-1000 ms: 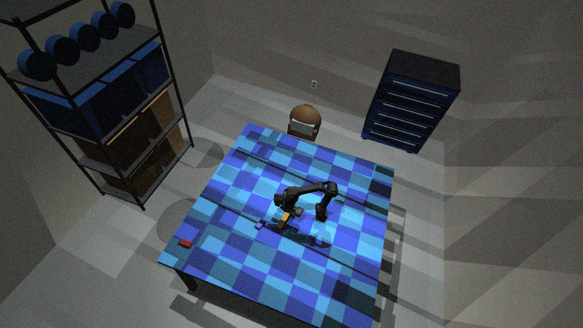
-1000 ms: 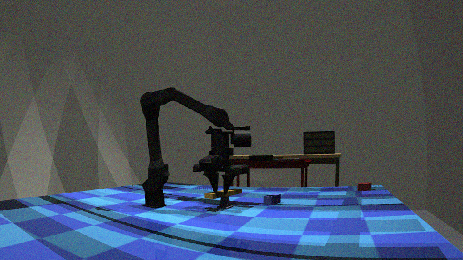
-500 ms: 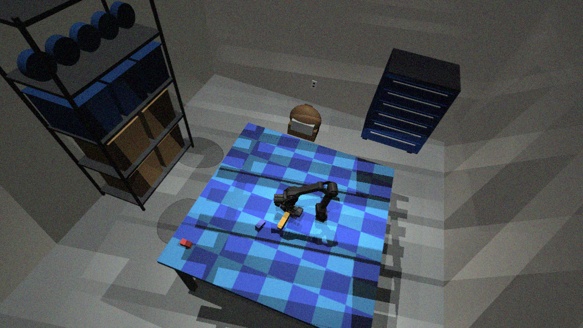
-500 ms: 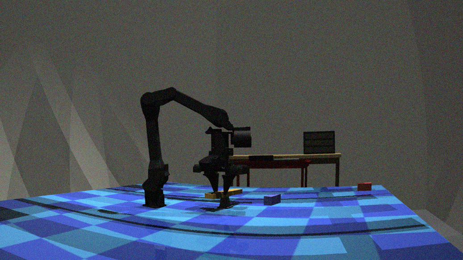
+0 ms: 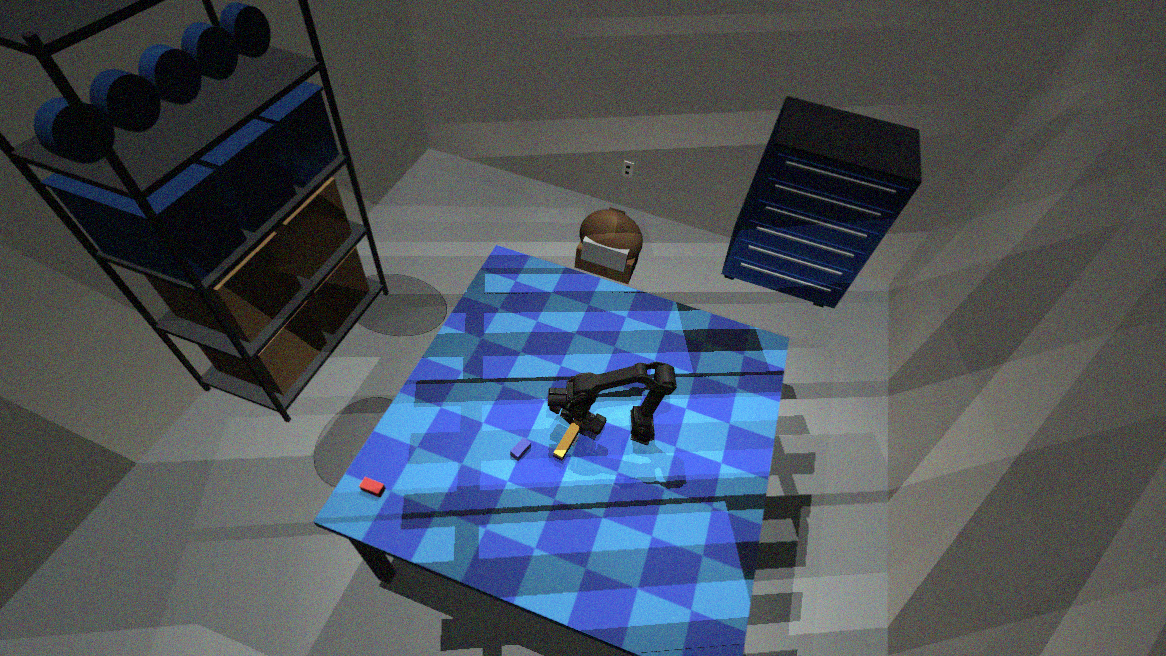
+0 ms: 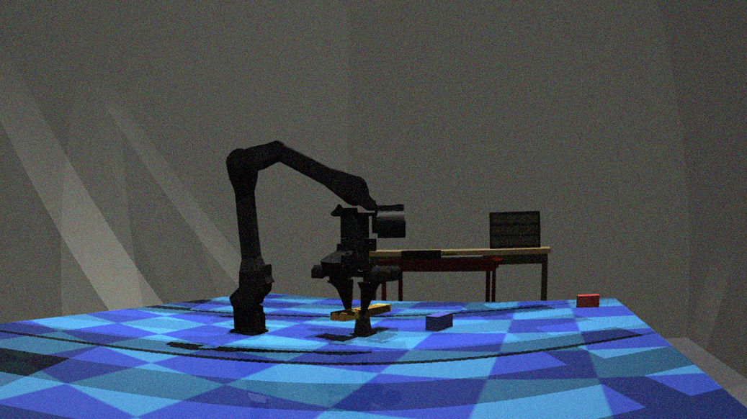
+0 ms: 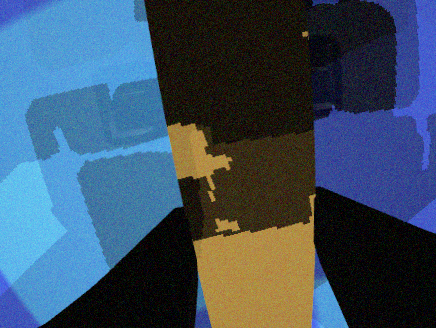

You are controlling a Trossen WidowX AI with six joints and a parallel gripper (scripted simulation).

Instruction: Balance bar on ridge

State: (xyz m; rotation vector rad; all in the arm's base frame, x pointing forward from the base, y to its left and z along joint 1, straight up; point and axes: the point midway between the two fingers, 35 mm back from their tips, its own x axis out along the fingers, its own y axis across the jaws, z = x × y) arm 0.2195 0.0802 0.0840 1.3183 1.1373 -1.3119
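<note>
My gripper tip is now 30 mm to the right of the bar. The rest, counted from my gripper tip: purple block: 150 mm ahead, 130 mm to the left, 30 mm below; red block: 520 mm ahead, 420 mm to the left, 30 mm below.
</note>
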